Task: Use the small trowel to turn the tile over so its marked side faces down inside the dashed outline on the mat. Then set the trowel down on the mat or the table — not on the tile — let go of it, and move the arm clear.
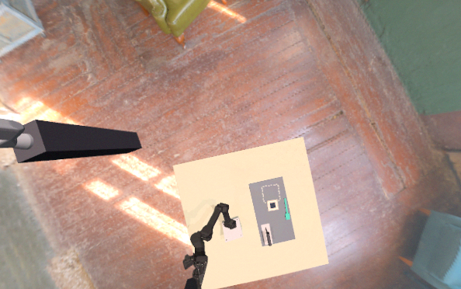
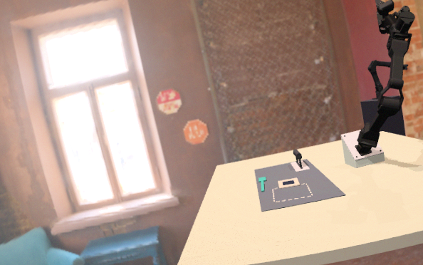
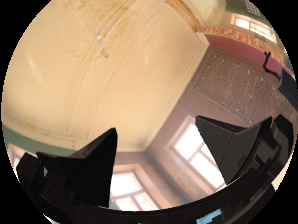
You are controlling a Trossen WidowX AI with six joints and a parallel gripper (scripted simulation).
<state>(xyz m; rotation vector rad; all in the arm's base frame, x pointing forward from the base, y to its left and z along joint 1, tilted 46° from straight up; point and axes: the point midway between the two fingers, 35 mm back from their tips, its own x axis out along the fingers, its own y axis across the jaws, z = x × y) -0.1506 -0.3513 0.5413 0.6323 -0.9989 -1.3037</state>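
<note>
My gripper tip is 39 cm short of the trowel, 39 cm to the left of it and 70 cm above it. The rest, counted from my gripper tip: teal t-shaped piece 66 cm ahead, 22 cm to the right, 74 cm below; then cream tile 55 cm ahead, 12 cm to the right, 74 cm below; then grey mat 52 cm ahead, 18 cm to the right, 76 cm below.
</note>
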